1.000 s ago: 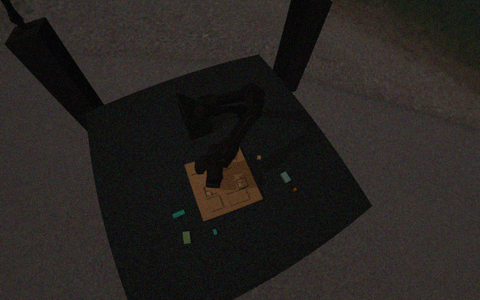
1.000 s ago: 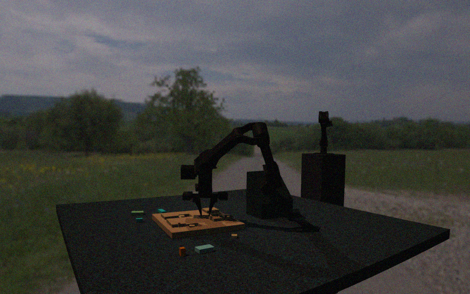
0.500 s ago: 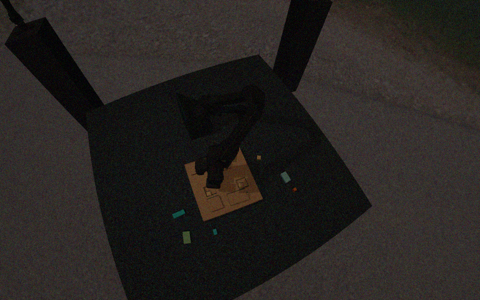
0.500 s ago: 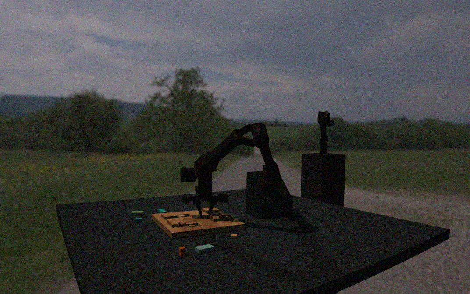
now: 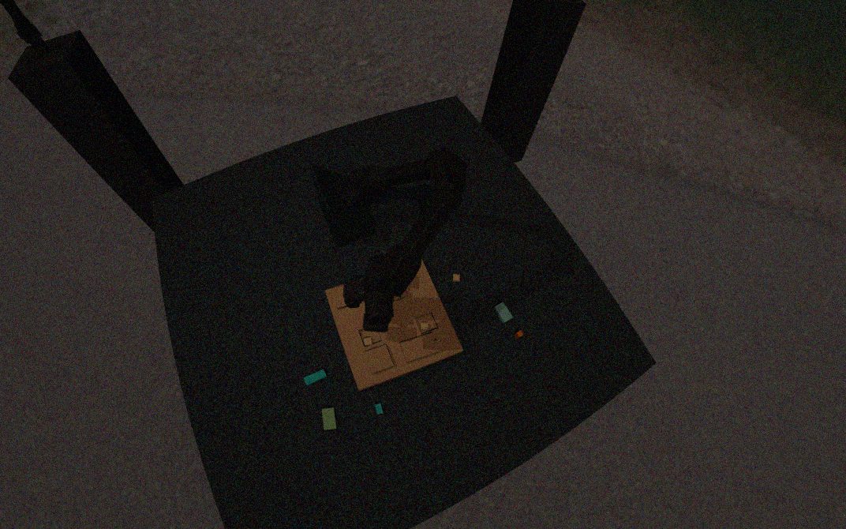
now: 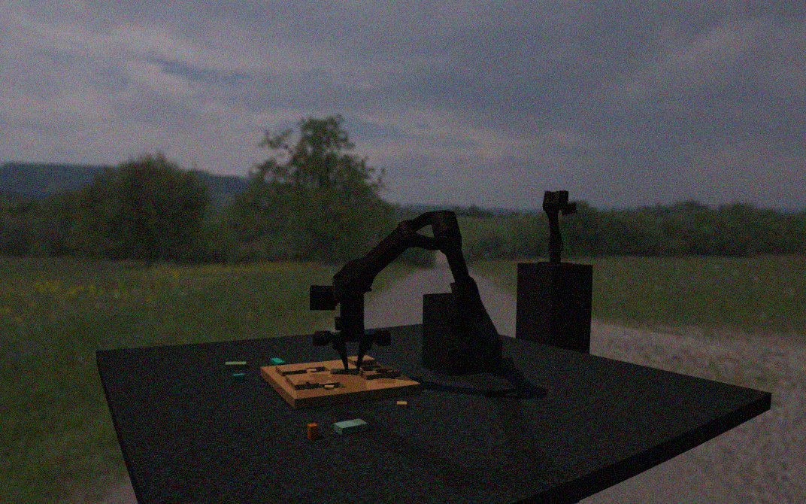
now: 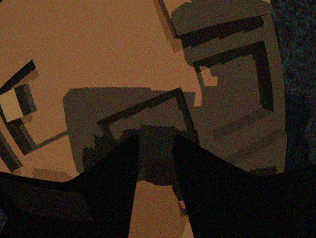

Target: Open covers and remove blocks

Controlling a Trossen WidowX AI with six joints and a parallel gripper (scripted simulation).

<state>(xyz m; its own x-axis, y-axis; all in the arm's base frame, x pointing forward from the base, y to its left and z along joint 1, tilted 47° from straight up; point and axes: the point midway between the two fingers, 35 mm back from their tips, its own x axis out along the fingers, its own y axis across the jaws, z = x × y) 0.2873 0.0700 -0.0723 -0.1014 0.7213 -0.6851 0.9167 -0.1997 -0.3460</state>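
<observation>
Right now the tan puzzle board is 50 mm ahead of my gripper tip. The rest, counted from my gripper tip: pale teal block 330 mm to the left, 130 mm ahead, 10 mm below; then green block 250 mm ahead, 220 mm to the right, 10 mm below; then small teal block 260 mm ahead, 90 mm to the right, 10 mm below.
</observation>
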